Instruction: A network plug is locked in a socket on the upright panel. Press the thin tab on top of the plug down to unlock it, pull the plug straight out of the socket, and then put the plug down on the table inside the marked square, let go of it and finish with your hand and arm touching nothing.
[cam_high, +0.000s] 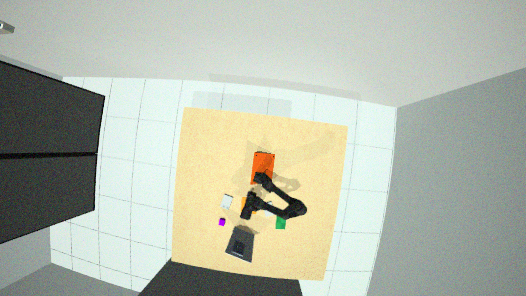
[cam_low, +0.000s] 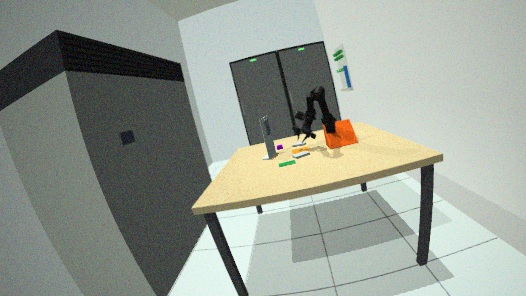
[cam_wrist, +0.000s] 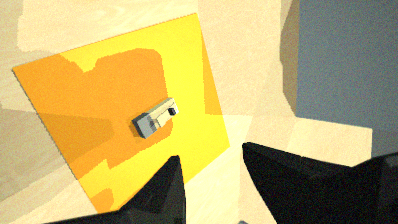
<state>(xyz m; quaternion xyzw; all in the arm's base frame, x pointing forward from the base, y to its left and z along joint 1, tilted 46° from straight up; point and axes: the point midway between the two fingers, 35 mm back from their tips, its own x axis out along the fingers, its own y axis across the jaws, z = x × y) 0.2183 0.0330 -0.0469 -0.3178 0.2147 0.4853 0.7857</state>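
The plug is 50 mm below my gripper tip, 10 mm to the left of it and 10 mm ahead of it. Also, from my gripper tip: green patch: 280 mm to the left, 80 mm ahead, 60 mm below; grey upright panel: 220 mm ahead, 80 mm above, 20 mm to the left; yellow-orange marked square: 60 mm below, 10 mm to the left, 10 mm ahead.
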